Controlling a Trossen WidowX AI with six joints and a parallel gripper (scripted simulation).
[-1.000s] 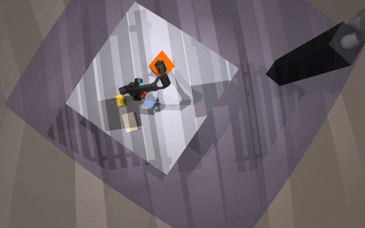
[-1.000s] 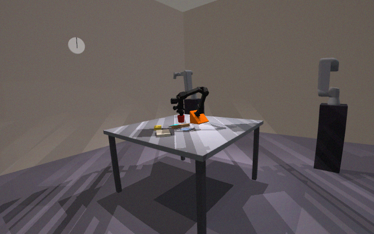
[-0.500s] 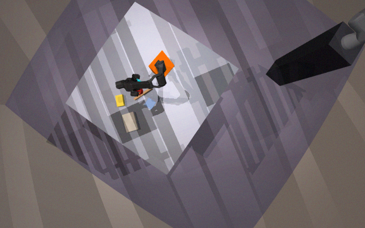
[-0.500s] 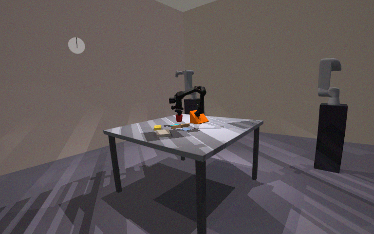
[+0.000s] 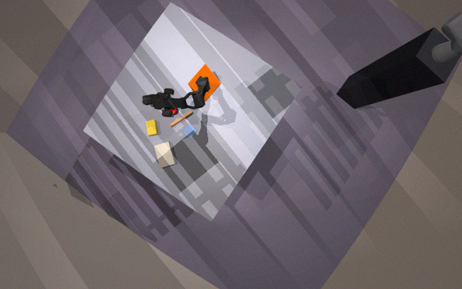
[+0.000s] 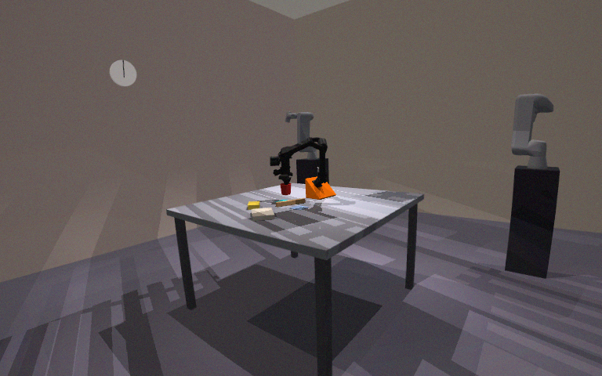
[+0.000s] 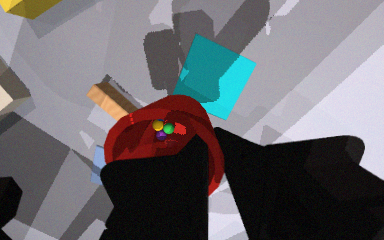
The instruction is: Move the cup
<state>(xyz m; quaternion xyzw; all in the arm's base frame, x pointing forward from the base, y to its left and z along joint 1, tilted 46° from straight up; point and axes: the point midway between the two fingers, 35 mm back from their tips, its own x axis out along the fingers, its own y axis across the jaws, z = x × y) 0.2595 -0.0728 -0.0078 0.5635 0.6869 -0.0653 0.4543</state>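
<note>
My gripper tip is now 110 mm above the cyan pad and 30 mm to the left of it. The rest, counted from my gripper tip: wooden bar: 90 mm below, 80 mm to the left, 40 mm ahead; red cup: 30 mm ahead, 20 mm to the left; light blue pad: 190 mm to the left, 110 mm below, 80 mm ahead.
</note>
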